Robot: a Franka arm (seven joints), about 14 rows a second.
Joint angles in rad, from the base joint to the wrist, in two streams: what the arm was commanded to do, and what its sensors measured. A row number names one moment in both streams.
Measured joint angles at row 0:
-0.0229, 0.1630, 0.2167, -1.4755, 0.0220, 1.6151, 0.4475
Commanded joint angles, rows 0 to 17:
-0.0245, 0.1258, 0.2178, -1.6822, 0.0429, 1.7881, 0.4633
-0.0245, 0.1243, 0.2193, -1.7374, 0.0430, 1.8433, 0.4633
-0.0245, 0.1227, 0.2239, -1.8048, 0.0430, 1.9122, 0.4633
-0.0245, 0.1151, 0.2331, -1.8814, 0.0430, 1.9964, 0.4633
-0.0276, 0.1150, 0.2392, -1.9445, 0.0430, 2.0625, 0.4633
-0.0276, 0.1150, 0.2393, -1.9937, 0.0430, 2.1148, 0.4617
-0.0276, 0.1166, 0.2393, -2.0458, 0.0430, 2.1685, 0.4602
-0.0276, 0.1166, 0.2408, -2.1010, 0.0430, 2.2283, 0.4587
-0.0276, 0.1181, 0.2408, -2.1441, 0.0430, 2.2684, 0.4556
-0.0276, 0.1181, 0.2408, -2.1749, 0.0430, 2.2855, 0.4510
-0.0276, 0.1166, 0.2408, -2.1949, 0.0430, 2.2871, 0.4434
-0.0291, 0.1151, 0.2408, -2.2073, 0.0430, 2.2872, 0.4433
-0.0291, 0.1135, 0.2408, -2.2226, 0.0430, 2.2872, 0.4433
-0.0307, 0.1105, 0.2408, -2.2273, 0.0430, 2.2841, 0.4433
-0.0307, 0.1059, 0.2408, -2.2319, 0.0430, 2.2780, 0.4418
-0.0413, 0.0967, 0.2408, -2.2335, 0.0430, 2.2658, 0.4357
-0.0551, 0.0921, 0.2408, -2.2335, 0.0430, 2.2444, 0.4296
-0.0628, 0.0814, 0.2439, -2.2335, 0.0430, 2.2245, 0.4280
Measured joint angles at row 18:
-0.0362, 0.1340, 0.2354, -2.2051, 0.0262, 2.2538, 0.4470
